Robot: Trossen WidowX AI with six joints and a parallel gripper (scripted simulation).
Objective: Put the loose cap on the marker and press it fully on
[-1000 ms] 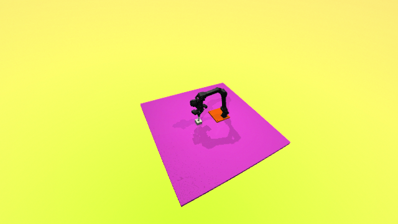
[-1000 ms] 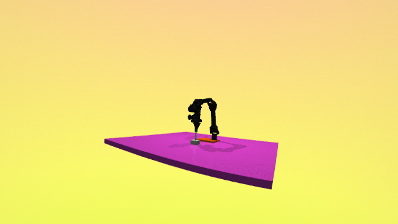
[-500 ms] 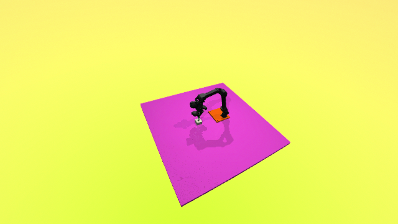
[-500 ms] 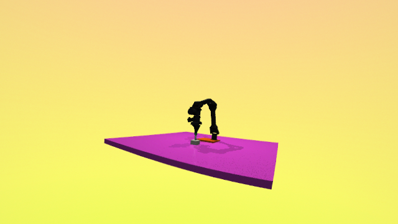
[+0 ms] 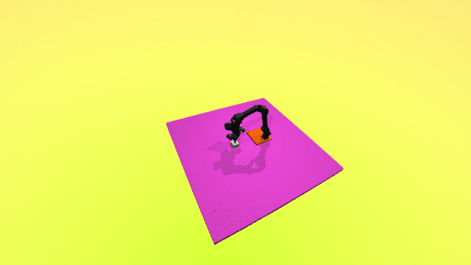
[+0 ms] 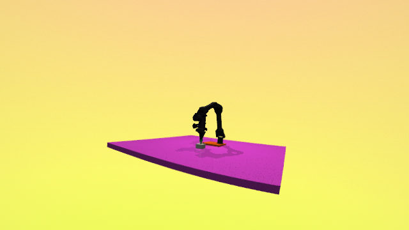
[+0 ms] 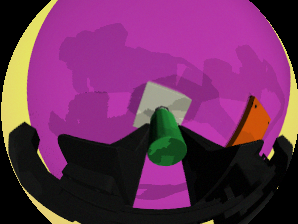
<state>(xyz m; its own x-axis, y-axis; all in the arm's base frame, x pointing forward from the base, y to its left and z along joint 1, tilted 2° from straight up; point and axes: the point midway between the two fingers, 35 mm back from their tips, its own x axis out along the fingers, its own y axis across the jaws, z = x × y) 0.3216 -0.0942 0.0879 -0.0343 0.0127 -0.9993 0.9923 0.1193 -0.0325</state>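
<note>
The green cap lies 10 mm above my gripper tip. The rest, counted from my gripper tip: holder block 60 mm below.
</note>
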